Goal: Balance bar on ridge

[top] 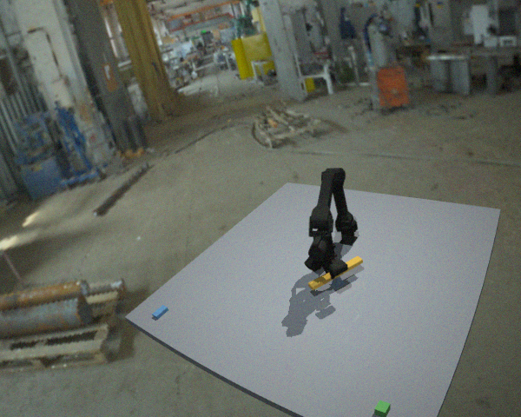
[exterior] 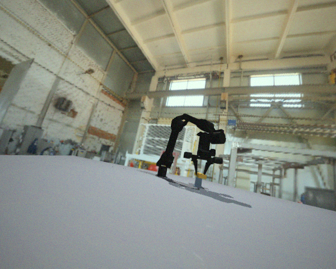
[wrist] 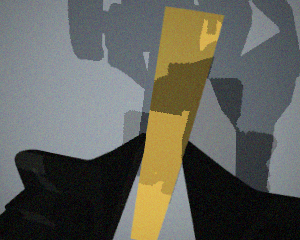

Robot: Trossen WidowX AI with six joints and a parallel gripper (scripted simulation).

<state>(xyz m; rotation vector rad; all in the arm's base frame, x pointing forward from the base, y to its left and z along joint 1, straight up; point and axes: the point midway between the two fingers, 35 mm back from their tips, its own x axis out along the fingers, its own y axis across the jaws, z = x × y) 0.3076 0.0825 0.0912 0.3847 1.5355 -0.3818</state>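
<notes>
Now: the bar 20 mm behind my gripper tip and 10 mm to the left of it. From my gripper tip the other things lie so: green cube: 430 mm ahead, 420 mm to the left, 40 mm below; then small blue block: 580 mm to the right, 430 mm ahead, 50 mm below; then blue-grey ridge: 30 mm below, 20 mm behind, 10 mm to the left.
</notes>
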